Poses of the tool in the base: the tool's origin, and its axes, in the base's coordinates. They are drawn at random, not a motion.
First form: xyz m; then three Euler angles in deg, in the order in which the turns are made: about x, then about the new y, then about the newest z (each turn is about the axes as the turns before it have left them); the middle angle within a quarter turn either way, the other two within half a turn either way.
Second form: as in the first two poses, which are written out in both.
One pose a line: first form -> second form
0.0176, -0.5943, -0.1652, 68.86, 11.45, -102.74 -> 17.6, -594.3, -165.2, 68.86, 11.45, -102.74
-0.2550, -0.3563, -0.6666, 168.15, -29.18, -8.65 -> -255.0, -356.3, -666.6, 168.15, -29.18, -8.65
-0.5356, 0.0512, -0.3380, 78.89, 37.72, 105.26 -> -535.6, 51.2, -338.0, 78.89, 37.72, 105.26
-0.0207, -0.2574, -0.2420, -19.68, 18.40, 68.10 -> -20.7, -257.4, -242.0, -19.68, 18.40, 68.10
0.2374, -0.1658, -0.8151, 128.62, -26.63, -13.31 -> 237.4, -165.8, -815.1, 128.62, -26.63, -13.31
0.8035, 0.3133, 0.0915, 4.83, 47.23, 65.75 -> 803.5, 313.3, 91.5, 4.83, 47.23, 65.75
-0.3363, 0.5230, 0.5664, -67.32, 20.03, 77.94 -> -336.3, 523.0, 566.4, -67.32, 20.03, 77.94
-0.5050, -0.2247, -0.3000, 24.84, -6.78, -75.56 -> -505.0, -224.7, -300.0, 24.84, -6.78, -75.56
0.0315, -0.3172, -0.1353, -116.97, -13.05, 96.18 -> 31.5, -317.2, -135.3, -116.97, -13.05, 96.18
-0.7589, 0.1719, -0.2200, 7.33, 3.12, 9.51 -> -758.9, 171.9, -220.0, 7.33, 3.12, 9.51
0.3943, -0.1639, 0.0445, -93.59, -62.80, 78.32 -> 394.3, -163.9, 44.5, -93.59, -62.80, 78.32
